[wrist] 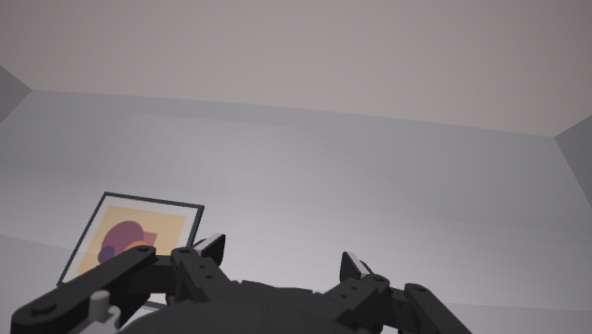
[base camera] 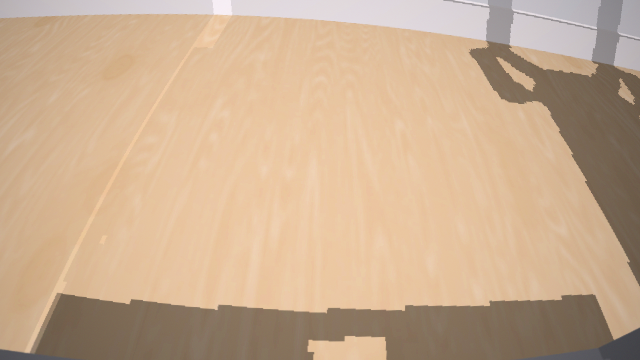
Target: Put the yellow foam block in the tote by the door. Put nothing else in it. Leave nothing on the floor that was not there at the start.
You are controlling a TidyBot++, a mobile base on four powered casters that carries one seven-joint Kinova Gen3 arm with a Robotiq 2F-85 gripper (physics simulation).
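Places are measured from the arm's base along level axes (x ahead, y left, z up), in metres.
Pixels of known places: gripper, fingertip midpoint: [wrist: 282, 256].
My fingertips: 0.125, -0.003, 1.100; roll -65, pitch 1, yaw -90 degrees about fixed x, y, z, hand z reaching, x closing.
Observation:
Behind a point stands the place of what it marks, as x, y, z.
My gripper [wrist: 282, 256] {0.125, -0.003, 1.100} is open in the wrist view, with its two fingertips wide apart and a plain grey wall behind them. Nothing shows between the fingers. The yellow foam block, the tote and the door do not show in the base camera view or in the wrist view.
A framed picture [wrist: 146, 200] {0.972, 0.708, 1.325} hangs on the grey wall [wrist: 310, 165] {0.947, -0.087, 1.633}, behind the left finger in the wrist view. In the base camera view, the wooden floor [base camera: 320, 175] {0.419, -0.039, -0.396} runs to a pale wall [base camera: 350, 12] {0.931, -0.123, -0.370}. Shadows of the robot and arm [base camera: 595, 130] fall across the floor.

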